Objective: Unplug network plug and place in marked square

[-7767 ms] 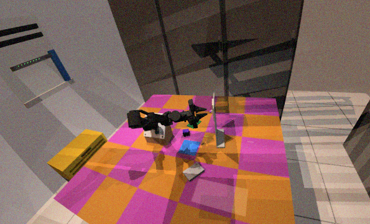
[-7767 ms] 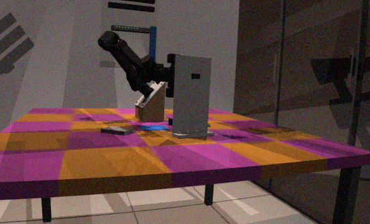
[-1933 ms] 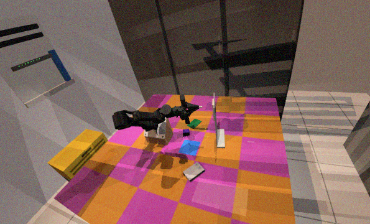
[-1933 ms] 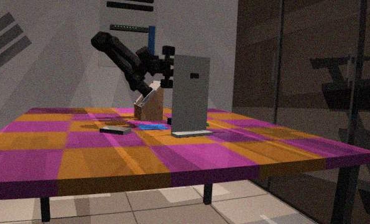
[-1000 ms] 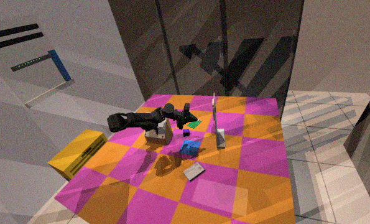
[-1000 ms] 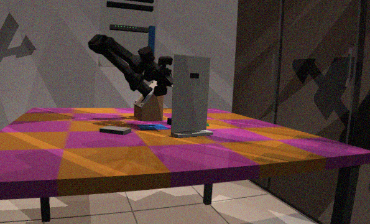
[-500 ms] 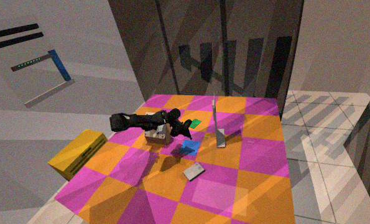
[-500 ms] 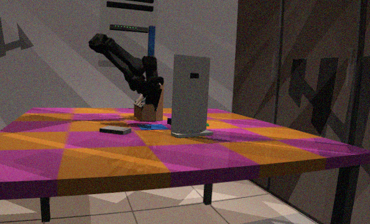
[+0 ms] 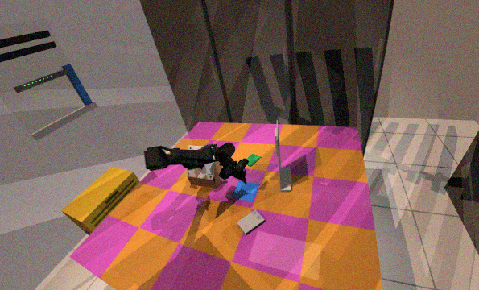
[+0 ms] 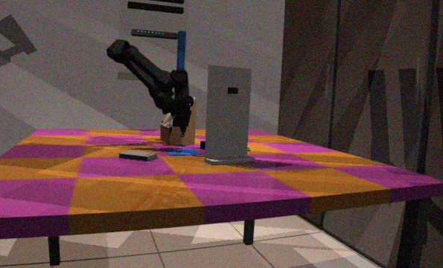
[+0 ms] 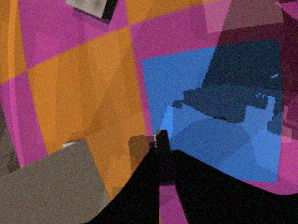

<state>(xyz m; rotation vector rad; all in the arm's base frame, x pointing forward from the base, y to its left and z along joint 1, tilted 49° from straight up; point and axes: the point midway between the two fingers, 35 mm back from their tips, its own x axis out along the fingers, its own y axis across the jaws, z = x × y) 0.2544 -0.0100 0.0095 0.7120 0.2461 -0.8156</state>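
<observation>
Now: gripper tip 80 mm above the blue marked square and 10 mm past it. Round my gripper tip: upright grey panel 150 mm ahead, 130 mm to the left, 70 mm above; green patch 240 mm to the left, 80 mm below, 70 mm behind; flat grey box 170 mm to the right, 90 mm ahead, 70 mm below.
</observation>
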